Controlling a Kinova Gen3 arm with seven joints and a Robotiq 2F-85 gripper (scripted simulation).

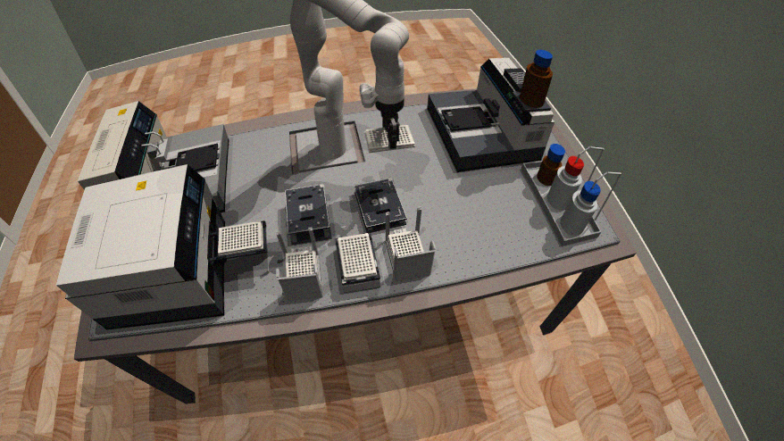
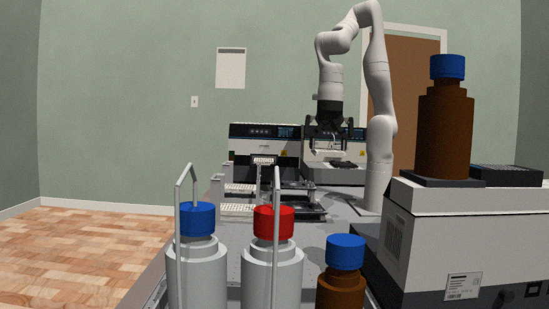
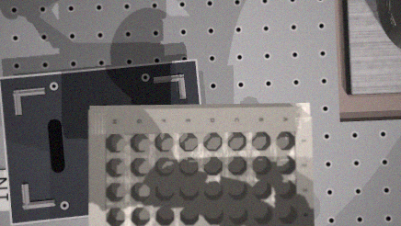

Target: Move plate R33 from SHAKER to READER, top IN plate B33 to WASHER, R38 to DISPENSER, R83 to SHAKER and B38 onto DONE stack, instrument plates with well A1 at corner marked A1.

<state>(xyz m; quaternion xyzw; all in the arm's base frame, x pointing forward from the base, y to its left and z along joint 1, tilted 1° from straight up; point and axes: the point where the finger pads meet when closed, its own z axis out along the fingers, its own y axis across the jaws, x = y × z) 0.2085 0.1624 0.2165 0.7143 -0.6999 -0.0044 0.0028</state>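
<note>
The dispenser nest lies 310 mm to the left of my hand, 210 mm behind it and 140 mm below it. From my hand the other things lie so: regrip nest RG: 260 mm to the right, 160 mm below, 90 mm ahead; then dark reader tray: 440 mm to the right, 210 mm ahead, 110 mm below; then recovery nest N6: 190 mm below, 80 mm ahead, 40 mm to the right.
</note>
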